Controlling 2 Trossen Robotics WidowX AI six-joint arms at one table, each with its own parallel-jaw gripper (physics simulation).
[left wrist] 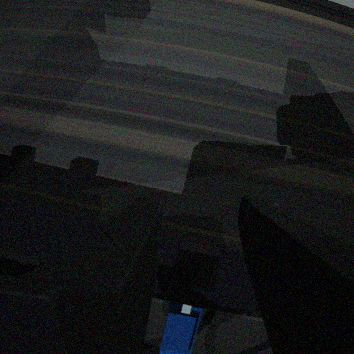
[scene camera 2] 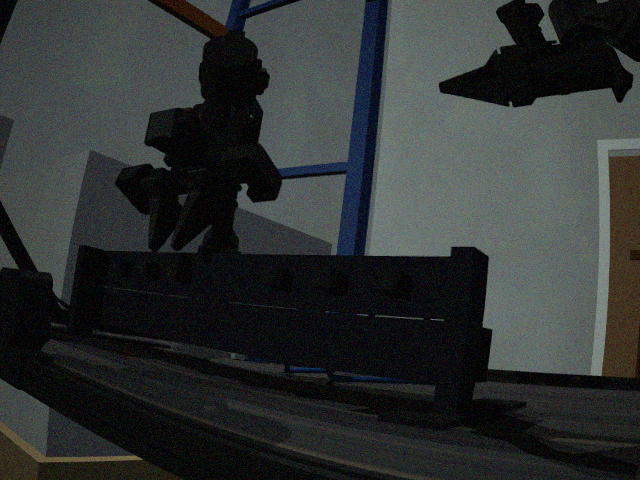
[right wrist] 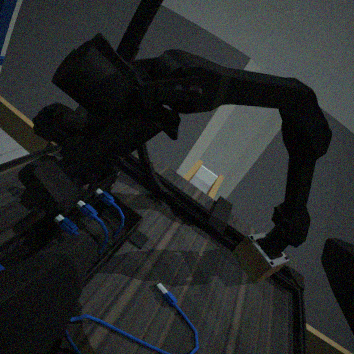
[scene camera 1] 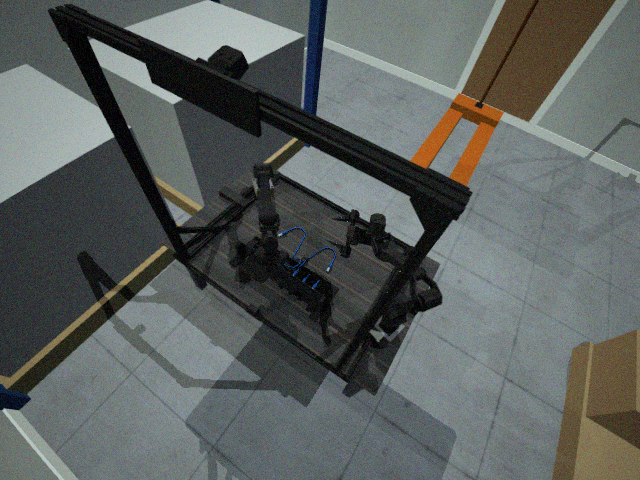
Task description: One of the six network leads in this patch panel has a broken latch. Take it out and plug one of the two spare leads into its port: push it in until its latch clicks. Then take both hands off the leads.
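Seen in the pictures: left gripper, fingertip midpoint: [left wrist: 200,206] [scene camera 2: 163,249] [scene camera 1: 265,266]; right gripper, fingertip midpoint: [scene camera 2: 442,87] [right wrist: 209,250] [scene camera 1: 329,229]; left arm's base at its link origin: [right wrist: 268,247]; right arm's base at its link origin: [scene camera 1: 388,325].
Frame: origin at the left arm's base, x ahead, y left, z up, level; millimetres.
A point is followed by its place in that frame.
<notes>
The black patch panel [scene camera 1: 318,291] [scene camera 2: 294,305] @[x 631, y -23, z -2 mm] stands on the dark wooden table [scene camera 1: 361,281] @[x 699, y 294, z -69 mm]. Short blue leads [scene camera 1: 306,277] [right wrist: 88,210] sit in its ports. Two spare blue leads [scene camera 1: 298,236] @[x 383, y 102, z -64 mm] [scene camera 1: 324,253] @[x 472, y 178, z -64 mm] lie loose on the table behind it; one spare plug [right wrist: 166,294] @[x 322, y 17, z -59 mm] shows in the right wrist view. My left gripper [scene camera 1: 269,256] @[x 534, y -131, z 36 mm] [scene camera 2: 172,233] @[x 534, y -131, z 36 mm] [left wrist: 200,206] @[x 534, y -131, z 36 mm] is partly open, pointing down over the panel's left end, with a blue plug [left wrist: 180,330] @[x 501, y -91, z 26 mm] below the fingers and nothing held. My right gripper [scene camera 1: 341,233] @[x 577, y 131, z 264 mm] [scene camera 2: 461,86] @[x 577, y 131, z 264 mm] is wide open and empty, raised well away from the panel.
A black gantry frame [scene camera 1: 347,143] @[x 902, y -71, z 971 mm] spans the table, with a post [scene camera 1: 394,295] @[x 1047, y 13, z 711 mm] at the front right. A blue upright [scene camera 2: 361,143] stands behind. The light is dim, and most panel ports are hidden in shadow.
</notes>
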